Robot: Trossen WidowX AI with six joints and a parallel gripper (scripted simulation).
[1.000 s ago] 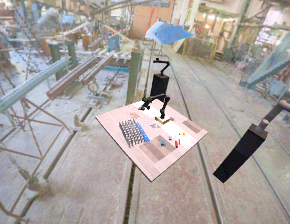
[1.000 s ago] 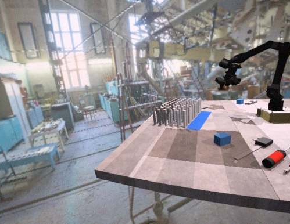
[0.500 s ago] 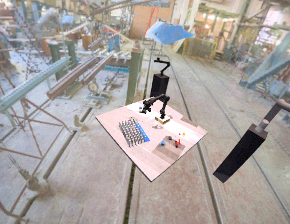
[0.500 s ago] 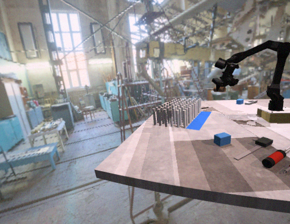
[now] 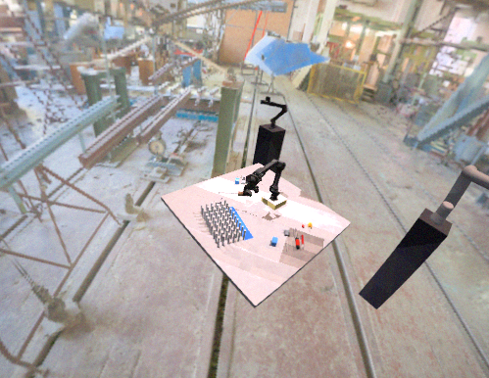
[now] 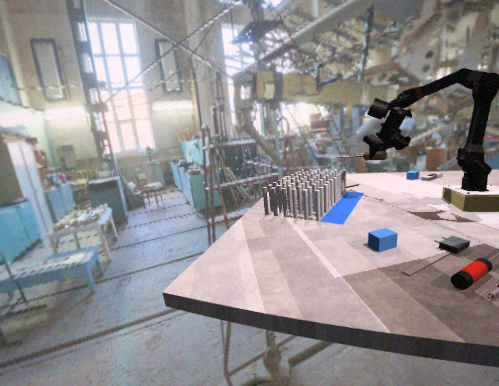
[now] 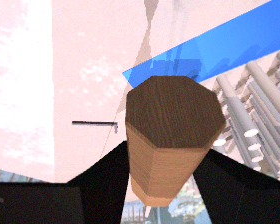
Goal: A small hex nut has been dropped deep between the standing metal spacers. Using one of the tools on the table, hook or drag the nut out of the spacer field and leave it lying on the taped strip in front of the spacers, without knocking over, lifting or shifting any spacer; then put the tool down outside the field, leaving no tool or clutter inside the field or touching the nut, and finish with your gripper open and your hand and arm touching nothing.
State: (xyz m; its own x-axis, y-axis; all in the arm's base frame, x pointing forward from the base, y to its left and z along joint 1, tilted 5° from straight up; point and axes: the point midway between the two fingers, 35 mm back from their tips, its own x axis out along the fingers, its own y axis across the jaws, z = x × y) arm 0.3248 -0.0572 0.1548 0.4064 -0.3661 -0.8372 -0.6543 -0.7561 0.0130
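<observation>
The blue taped strip lies 11 cm ahead of my gripper tip, 12 cm to the left of it and 17 cm below it.
</observation>
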